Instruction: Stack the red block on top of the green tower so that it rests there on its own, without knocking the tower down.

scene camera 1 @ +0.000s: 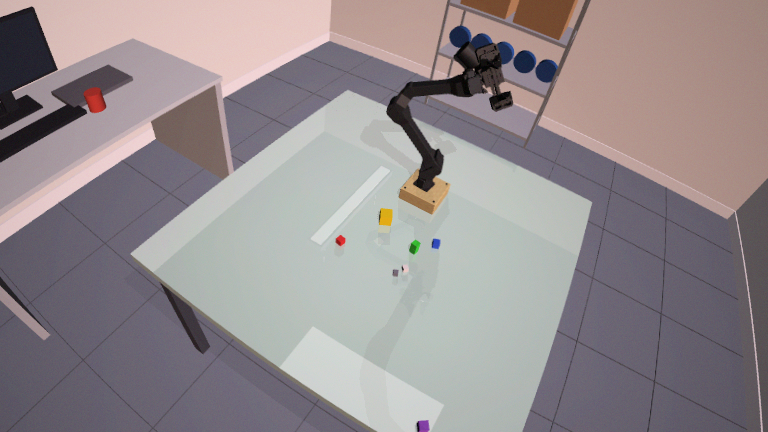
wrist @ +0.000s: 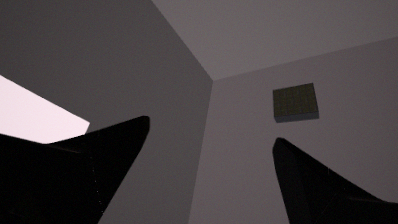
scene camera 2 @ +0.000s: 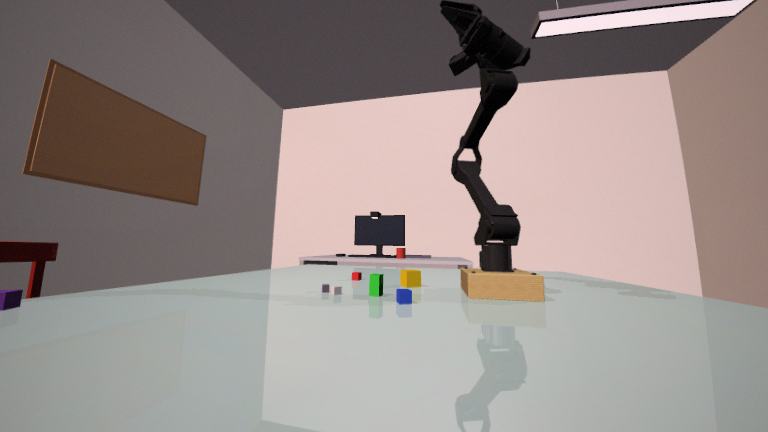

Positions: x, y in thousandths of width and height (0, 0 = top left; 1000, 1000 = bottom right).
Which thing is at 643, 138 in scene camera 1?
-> My gripper.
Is my gripper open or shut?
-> Open.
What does my gripper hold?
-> Nothing.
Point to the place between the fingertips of my gripper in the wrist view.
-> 531, 596
